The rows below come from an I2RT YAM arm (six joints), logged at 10 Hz.
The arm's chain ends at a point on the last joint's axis. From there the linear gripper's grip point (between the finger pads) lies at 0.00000 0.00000 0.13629 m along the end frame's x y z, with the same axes.
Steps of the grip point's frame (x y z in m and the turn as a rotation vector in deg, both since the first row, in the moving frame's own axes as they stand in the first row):
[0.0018 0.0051 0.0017 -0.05 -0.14 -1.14]
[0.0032 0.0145 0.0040 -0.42 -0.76 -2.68]
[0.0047 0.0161 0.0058 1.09 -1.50 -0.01]
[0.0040 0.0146 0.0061 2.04 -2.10 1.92]
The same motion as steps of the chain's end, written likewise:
[0.0021 0.0050 0.0017 -0.05 -0.14 -1.14]
[0.0050 0.0135 0.0040 -0.42 -0.76 -2.68]
[0.0083 0.0187 0.0059 1.09 -1.50 -0.01]
[0.0089 0.0195 0.0063 2.04 -2.10 1.92]

